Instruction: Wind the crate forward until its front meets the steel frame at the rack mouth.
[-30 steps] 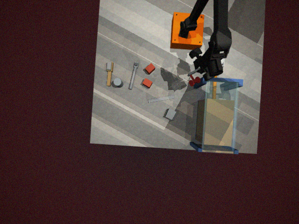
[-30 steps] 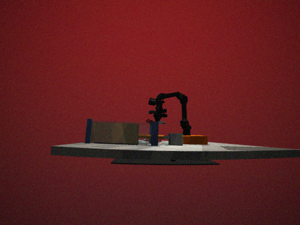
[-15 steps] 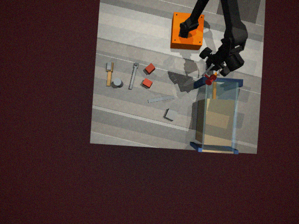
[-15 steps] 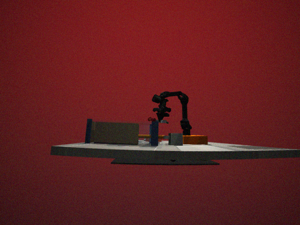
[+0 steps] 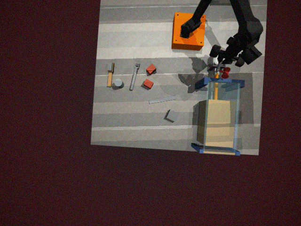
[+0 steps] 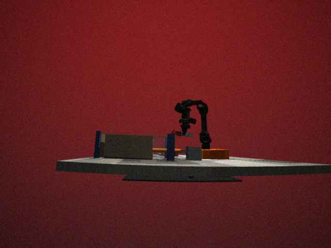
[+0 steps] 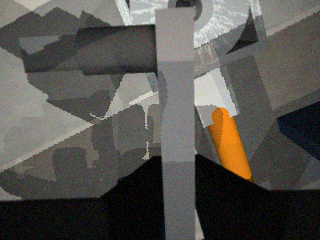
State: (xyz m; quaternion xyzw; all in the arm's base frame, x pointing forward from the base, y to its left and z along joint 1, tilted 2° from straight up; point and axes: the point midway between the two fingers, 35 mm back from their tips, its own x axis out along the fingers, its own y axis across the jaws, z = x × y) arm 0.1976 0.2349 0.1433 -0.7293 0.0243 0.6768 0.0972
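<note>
Now: the red knob 60 mm ahead of my gripper tip, 30 mm to the left of it and 10 mm above it. Also, from my gripper tip: grey crank handle: 10 mm to the left, 10 mm ahead, 10 mm above; winch: 140 mm below, 80 mm behind, 20 mm to the left; blue frame: 90 mm ahead, 70 mm below, 60 mm to the left.
</note>
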